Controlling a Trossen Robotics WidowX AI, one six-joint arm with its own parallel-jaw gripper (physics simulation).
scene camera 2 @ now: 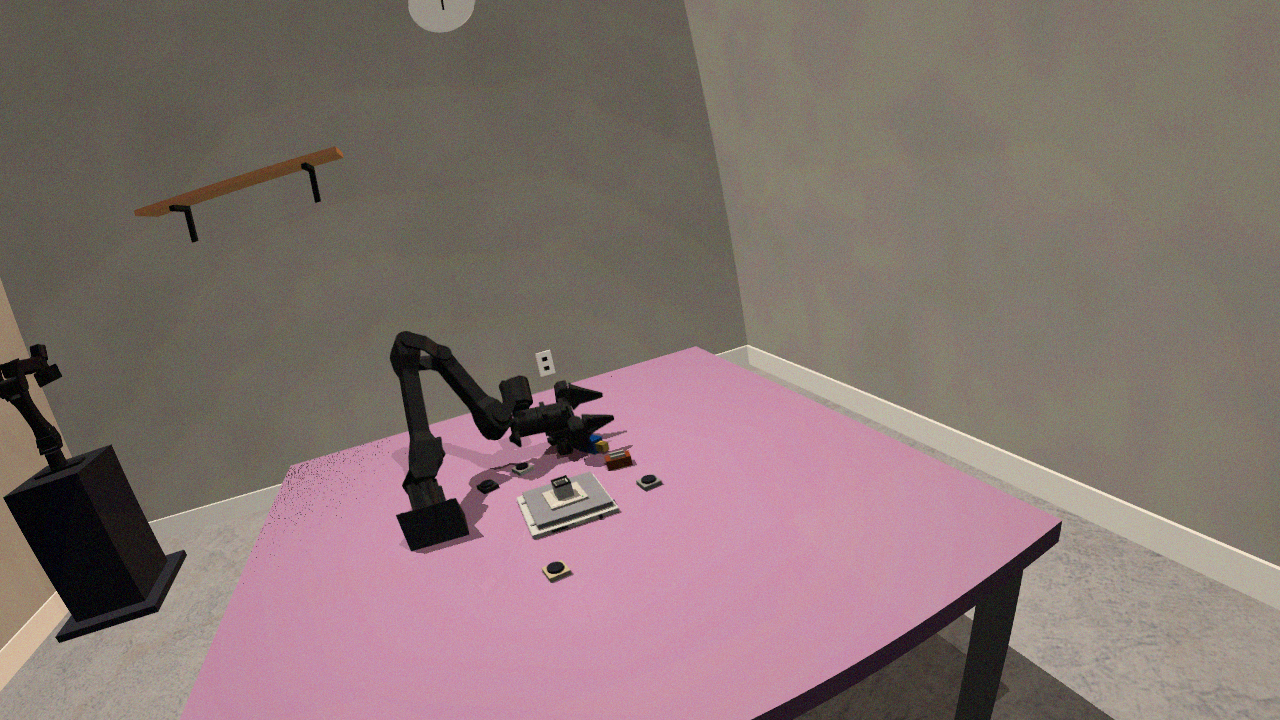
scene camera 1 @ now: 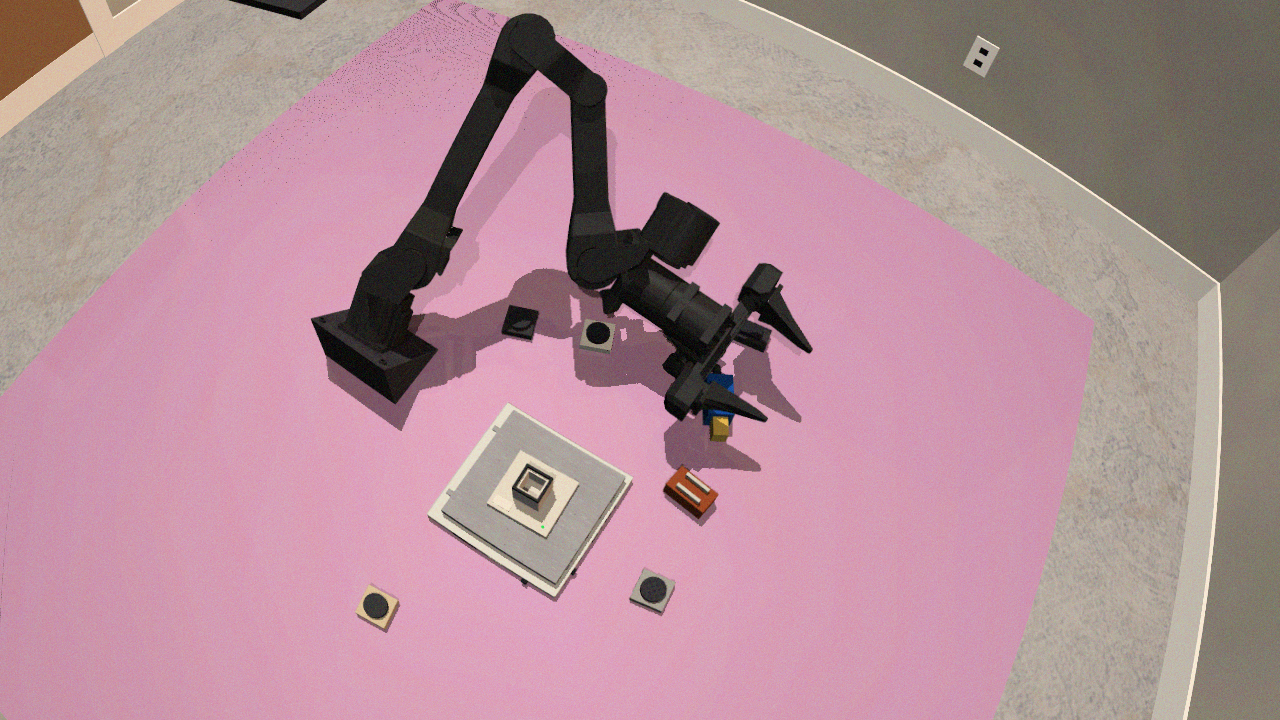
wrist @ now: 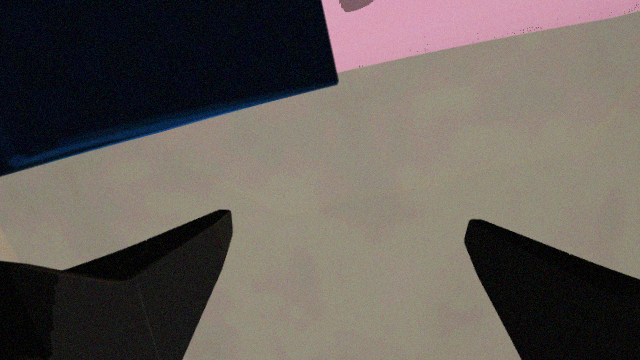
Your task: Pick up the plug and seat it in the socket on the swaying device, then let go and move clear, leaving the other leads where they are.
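Observation:
A blue block with a yellow end, which looks like the plug (scene camera 1: 721, 382) (scene camera 2: 594, 439) (wrist: 165, 65), is partly hidden behind one finger in scene camera 1. It fills the upper left of the wrist view, dark and close, outside the finger gap. I cannot tell whether it touches the gripper or is tilted. My gripper (scene camera 1: 787, 384) (scene camera 2: 606, 406) (wrist: 351, 226) is wide open, with nothing between its fingertips. The socket (scene camera 1: 529, 501) (scene camera 2: 562, 492), a small dark-rimmed box with a hollow top, stands on a cream plate on the device (scene camera 1: 483, 447) (scene camera 2: 537, 516), a grey panel over a white base.
An orange block (scene camera 1: 682, 503) (scene camera 2: 617, 462) with two pale bars lies between the blue block and the device. Small square pads with dark discs stand around: black (scene camera 1: 520, 322) (scene camera 2: 487, 486), pale (scene camera 1: 597, 335) (scene camera 2: 522, 468), grey (scene camera 1: 652, 589) (scene camera 2: 648, 481) and tan (scene camera 1: 376, 607) (scene camera 2: 555, 569).

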